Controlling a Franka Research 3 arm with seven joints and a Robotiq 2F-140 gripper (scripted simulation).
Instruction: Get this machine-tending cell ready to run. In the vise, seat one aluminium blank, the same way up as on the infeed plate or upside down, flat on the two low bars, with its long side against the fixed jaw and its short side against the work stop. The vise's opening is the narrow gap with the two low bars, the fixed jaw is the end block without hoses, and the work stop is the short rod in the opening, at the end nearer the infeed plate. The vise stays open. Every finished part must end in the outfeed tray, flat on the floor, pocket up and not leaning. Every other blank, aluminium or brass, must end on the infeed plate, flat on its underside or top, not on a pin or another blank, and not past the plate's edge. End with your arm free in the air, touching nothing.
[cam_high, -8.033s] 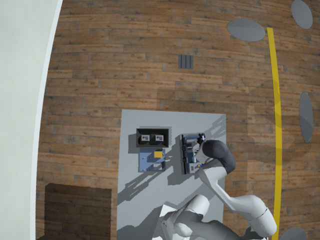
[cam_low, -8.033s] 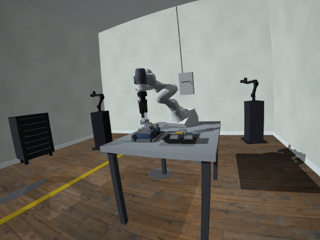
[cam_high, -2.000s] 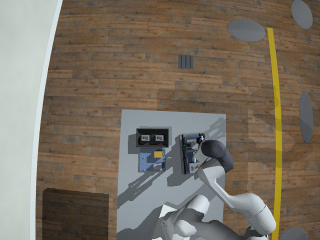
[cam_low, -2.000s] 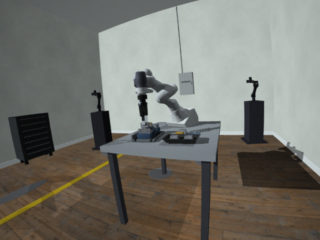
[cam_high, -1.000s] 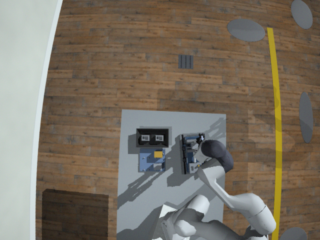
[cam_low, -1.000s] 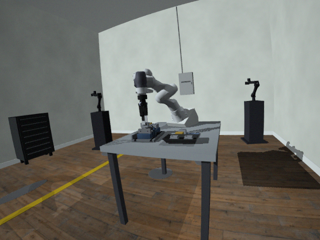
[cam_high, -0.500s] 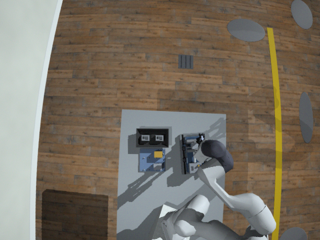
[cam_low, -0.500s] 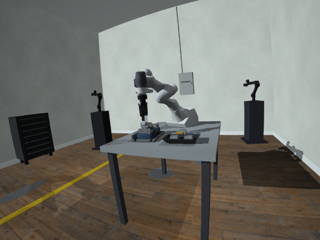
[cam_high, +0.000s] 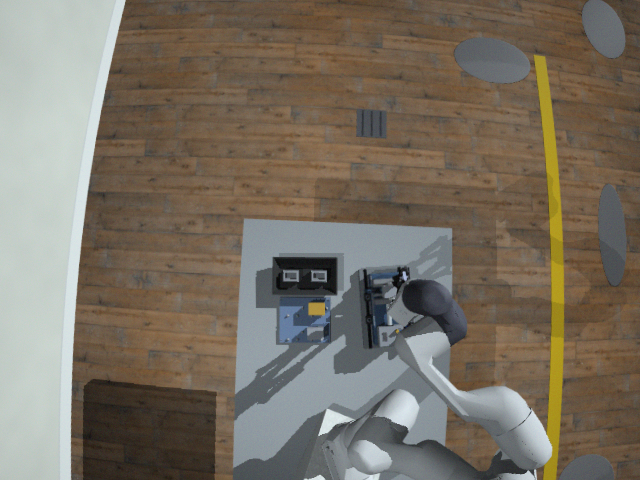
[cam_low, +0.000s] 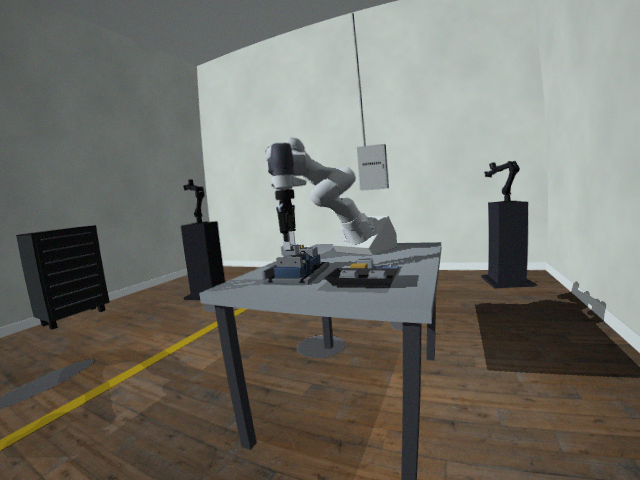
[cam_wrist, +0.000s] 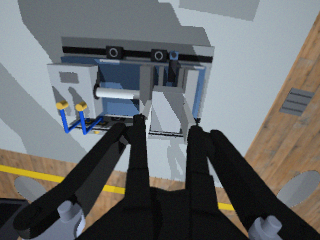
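Now: hand 6 cm past the vise, 1 cm to the right of it and 12 cm above it. From my hand the other things lie so: brass blank: 2 cm behind, 27 cm to the left, 13 cm below.
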